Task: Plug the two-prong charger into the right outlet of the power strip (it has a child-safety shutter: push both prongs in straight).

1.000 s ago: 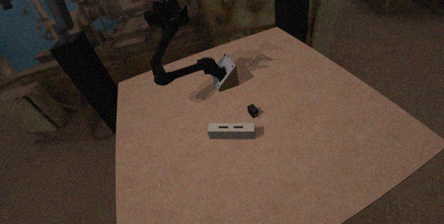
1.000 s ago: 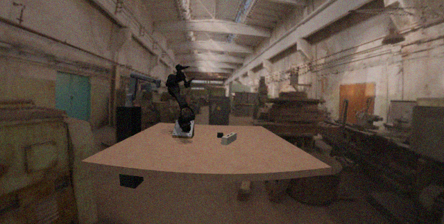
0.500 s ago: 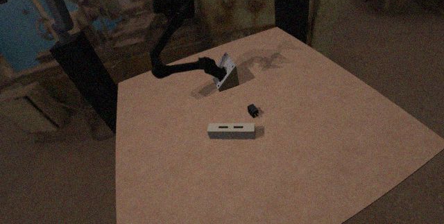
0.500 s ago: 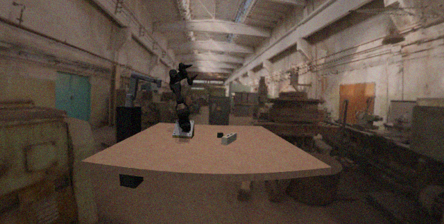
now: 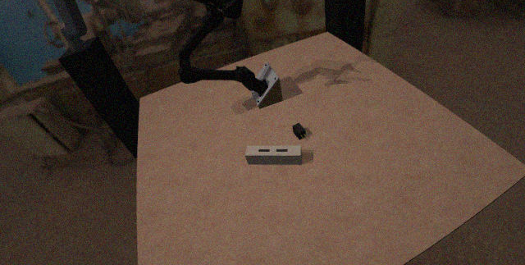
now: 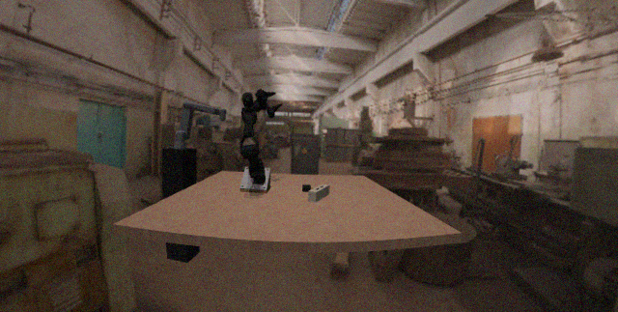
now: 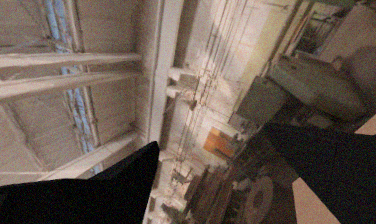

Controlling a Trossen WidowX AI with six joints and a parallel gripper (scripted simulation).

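Now: the dark two-prong charger 540 mm below my gripper tip, 200 mm ahead of it and 80 mm to the left of it.
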